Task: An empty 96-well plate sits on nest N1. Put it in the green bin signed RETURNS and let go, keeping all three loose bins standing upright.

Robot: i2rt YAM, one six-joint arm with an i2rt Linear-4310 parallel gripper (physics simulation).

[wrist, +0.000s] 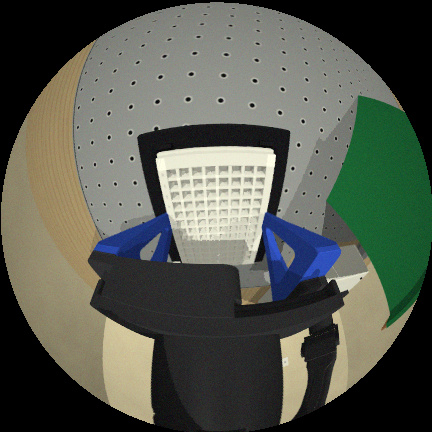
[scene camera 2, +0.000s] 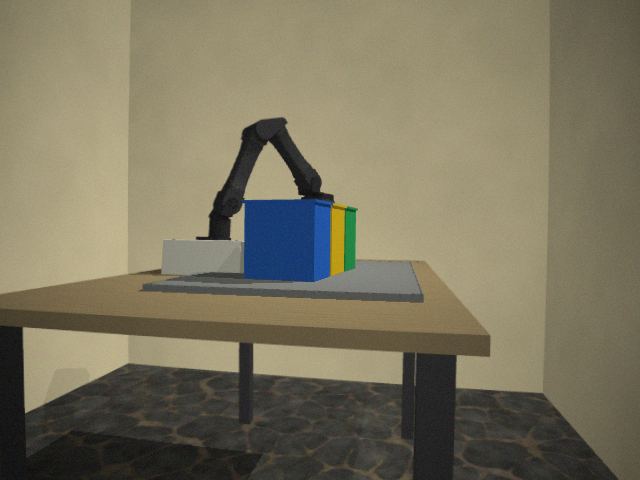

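Pixels of known places: gripper, between the fingertips: [wrist: 216, 217]; arm's base, origin of its link: [scene camera 2: 218, 243].
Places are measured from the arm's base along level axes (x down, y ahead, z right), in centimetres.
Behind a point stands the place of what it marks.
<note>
The white 96-well plate [wrist: 217, 185] @[y 26.1, x 4.3, z -24.2 cm] sits in the black nest [wrist: 215, 135] @[y 29.6, x 5.8, z -24.3 cm] in the middle of the wrist view; its near end is in shadow. My gripper [wrist: 216, 217] @[y 22.9, x 4.9, z -24.1 cm] is shut on the plate, with one blue fingertip against each long side. In scene camera 2 the fingers, plate and nest are hidden behind the bins. The green bin [scene camera 2: 350, 240] @[y 38.9, x -1.5, z -0.5 cm] [wrist: 382, 190] @[y 29.4, x 0.1, z -9.0 cm] stands upright, to the right of the plate in the wrist view. The RETURNS sign does not show. The yellow bin [scene camera 2: 337, 240] @[y 36.1, x -1.7, z 13.0 cm] and the blue bin [scene camera 2: 279, 240] @[y 24.1, x -1.9, z 29.3 cm] also stand upright.
The three bins stand in a row on the grey perforated board [scene camera 2: 385, 281] @[y 47.8, x 6.8, z 28.0 cm] [wrist: 240, 45] @[y 39.1, x 6.9, z -22.3 cm]. A pale box [scene camera 2: 201, 256] @[y -0.7, x 3.1, z 11.9 cm] is under the arm's base. The wooden table [scene camera 2: 310, 315] @[y 35.4, x 8.2, z 61.6 cm] [wrist: 50, 130] @[y 37.0, x 8.2, z -48.6 cm] extends past the board's edge.
</note>
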